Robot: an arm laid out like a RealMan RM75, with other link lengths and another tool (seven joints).
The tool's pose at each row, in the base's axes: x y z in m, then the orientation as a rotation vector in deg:
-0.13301, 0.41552, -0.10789, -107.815, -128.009, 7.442
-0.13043, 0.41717, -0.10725, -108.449, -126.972, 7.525
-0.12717, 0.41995, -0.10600, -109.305, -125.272, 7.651
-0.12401, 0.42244, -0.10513, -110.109, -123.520, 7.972
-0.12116, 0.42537, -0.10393, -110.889, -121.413, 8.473
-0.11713, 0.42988, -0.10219, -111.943, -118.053, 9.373
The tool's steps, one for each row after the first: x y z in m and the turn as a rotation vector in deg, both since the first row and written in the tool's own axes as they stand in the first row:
0.00128, 0.00264, -0.00108, 0.252, 0.326, 0.771
0.00363, 0.00602, -0.00281, 0.734, 0.933, 1.941
0.00567, 0.00932, -0.00418, 1.352, 1.490, 3.130
0.00823, 0.01234, -0.00577, 2.226, 2.169, 4.482
0.01221, 0.01666, -0.00803, 3.735, 3.249, 6.574

